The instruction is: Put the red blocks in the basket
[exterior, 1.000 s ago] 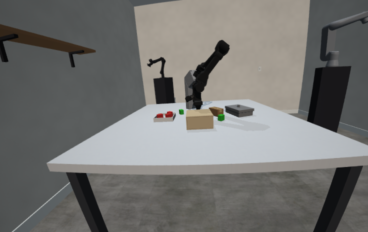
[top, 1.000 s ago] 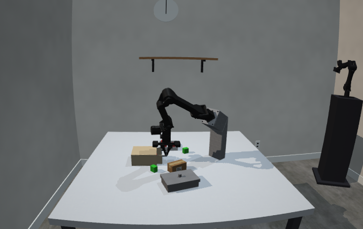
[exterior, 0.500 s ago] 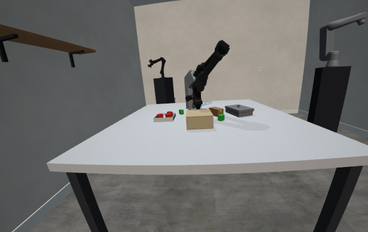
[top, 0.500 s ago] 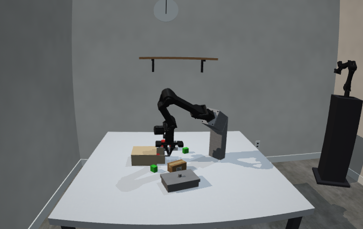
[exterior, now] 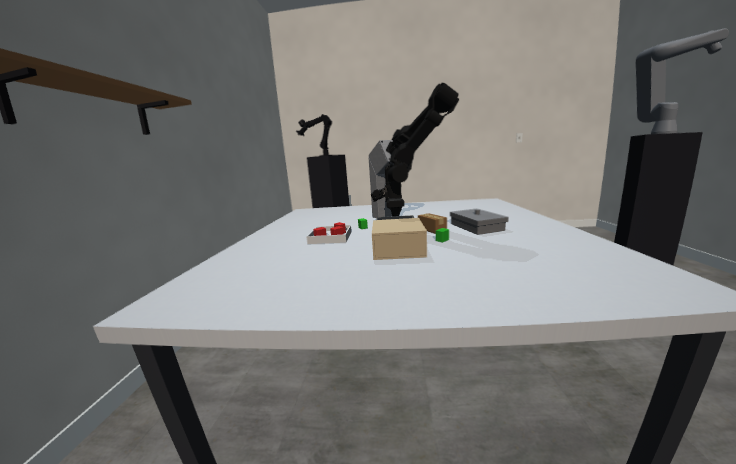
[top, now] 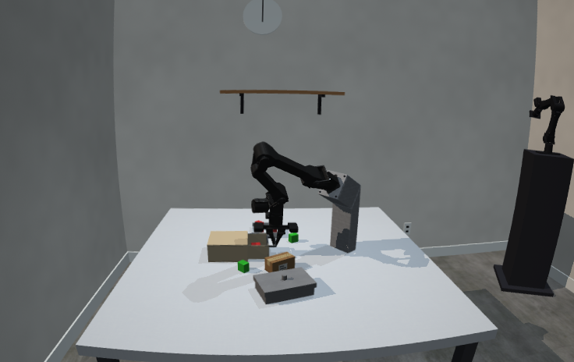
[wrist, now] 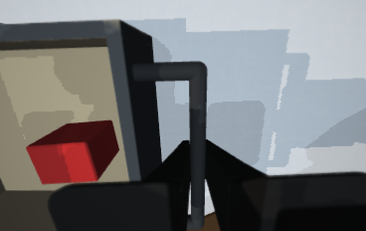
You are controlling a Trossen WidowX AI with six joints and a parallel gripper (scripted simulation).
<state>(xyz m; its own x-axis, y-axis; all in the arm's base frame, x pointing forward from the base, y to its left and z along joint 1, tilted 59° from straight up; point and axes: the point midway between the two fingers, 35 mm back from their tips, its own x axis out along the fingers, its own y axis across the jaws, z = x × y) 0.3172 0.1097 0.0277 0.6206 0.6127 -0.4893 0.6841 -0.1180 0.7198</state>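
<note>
The shallow basket is 140 mm ahead of my hand, 210 mm to the right of it and 60 mm below it. Round my hand: cardboard box: 70 mm behind, 120 mm to the left, 40 mm below; then knobbed lid: 160 mm behind, 280 mm to the left, 20 mm below; then dark grey box: 160 mm behind, 280 mm to the left, 60 mm below.
</note>
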